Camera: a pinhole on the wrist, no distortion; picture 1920 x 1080 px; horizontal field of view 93.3 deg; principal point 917.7 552.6 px. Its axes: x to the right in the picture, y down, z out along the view. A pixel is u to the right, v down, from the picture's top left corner.
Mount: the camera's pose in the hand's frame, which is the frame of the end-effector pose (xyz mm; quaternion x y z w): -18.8 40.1 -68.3 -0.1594 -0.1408 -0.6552 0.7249
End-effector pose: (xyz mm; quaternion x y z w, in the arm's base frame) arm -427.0 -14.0 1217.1 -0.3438 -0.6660 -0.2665 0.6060
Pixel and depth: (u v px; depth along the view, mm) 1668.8 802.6 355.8
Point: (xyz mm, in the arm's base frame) -717.3 244.9 1284.9
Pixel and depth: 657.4 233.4 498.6
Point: -347.6 440.5 949.8
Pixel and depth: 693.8 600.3 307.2
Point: -352.6 270.8 1171.4
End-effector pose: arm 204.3 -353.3 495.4 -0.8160 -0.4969 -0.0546 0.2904
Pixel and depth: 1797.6 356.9 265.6
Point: 49.5 -212.1 281.0
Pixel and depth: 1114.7 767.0 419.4
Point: 299.6 -147.0 185.0
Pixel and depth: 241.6 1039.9 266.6
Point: 529.5 -342.6 320.2
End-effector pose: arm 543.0 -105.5 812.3 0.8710 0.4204 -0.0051 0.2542
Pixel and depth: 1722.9 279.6 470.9
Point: 464.7 -350.1 300.0
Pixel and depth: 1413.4 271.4 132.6
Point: 545.8 -194.2 761.9
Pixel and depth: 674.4 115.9 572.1
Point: 715.4 -711.0 702.7
